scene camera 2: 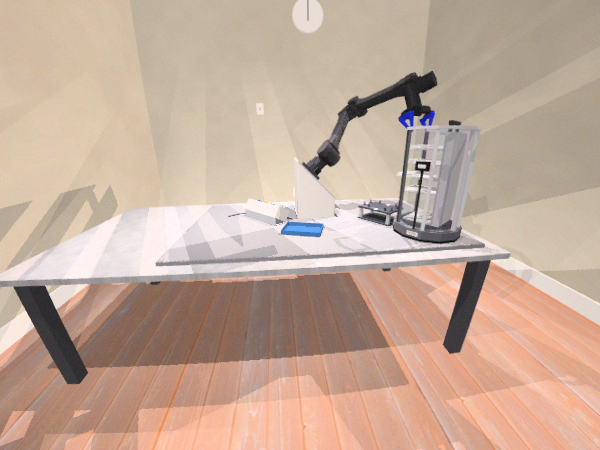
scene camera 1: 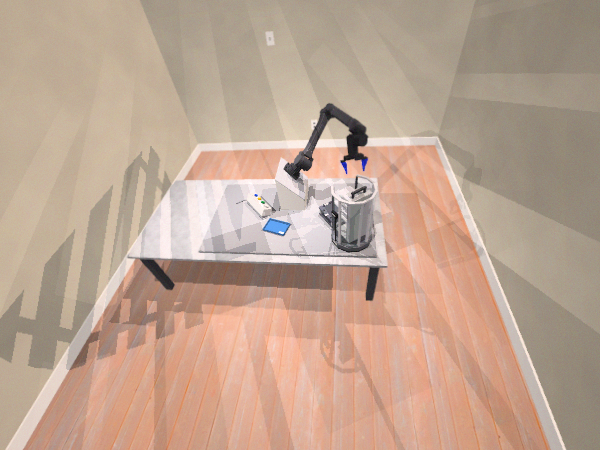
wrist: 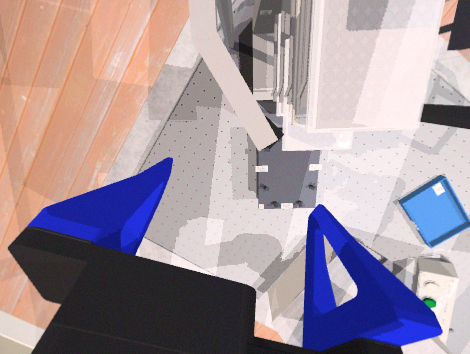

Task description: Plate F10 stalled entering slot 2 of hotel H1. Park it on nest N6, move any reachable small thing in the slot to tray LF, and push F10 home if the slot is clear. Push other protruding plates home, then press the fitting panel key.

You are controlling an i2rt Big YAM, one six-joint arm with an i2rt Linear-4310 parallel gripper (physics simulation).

Scene:
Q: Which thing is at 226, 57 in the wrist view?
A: A clear cylindrical plate rack.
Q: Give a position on a white box with coloured buttons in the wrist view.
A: At 431, 278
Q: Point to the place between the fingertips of my gripper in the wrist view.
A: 245, 188

